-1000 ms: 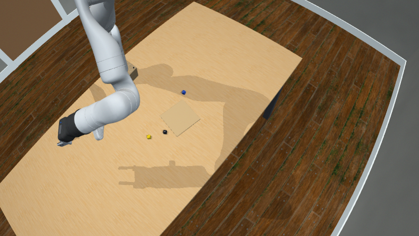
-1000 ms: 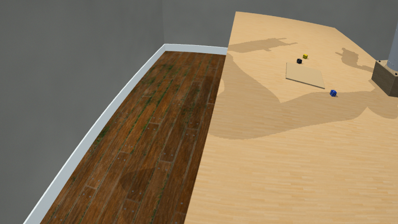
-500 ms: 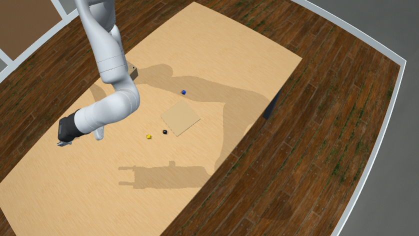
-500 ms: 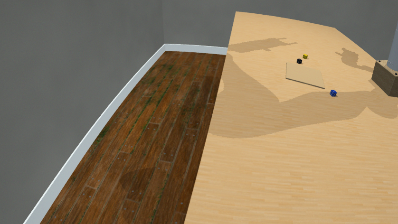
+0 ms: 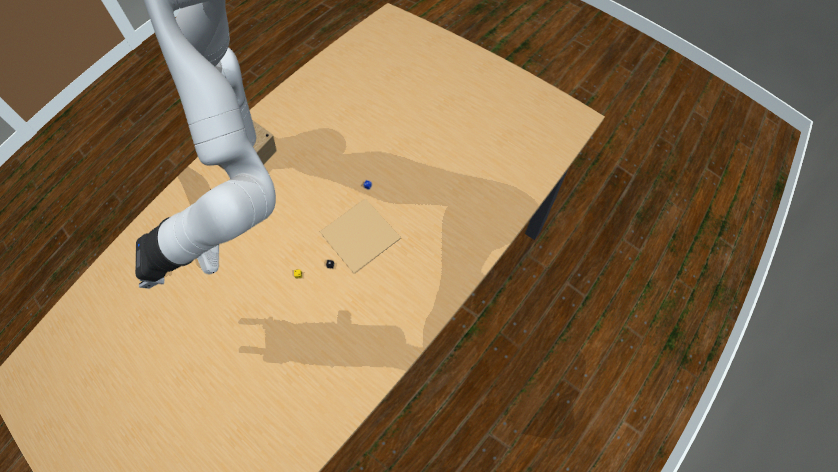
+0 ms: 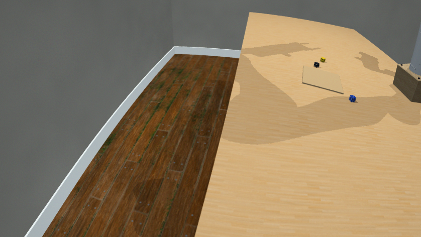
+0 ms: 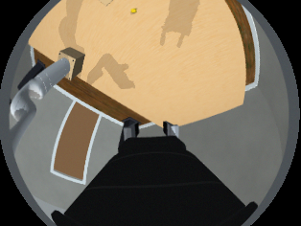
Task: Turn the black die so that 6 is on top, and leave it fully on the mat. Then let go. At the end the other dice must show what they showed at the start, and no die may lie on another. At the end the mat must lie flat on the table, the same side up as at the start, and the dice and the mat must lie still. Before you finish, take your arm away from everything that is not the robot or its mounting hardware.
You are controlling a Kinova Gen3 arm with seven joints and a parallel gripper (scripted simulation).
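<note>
The yellow die is 80 mm ahead of my hand, 220 mm to the left of it and 300 mm below it. Round my hand: black die 120 mm ahead, 290 mm to the left, 300 mm below; then blue die 40 mm ahead, 500 mm to the left, 300 mm below; then tan mat 120 mm ahead, 390 mm to the left, 310 mm below.
</note>
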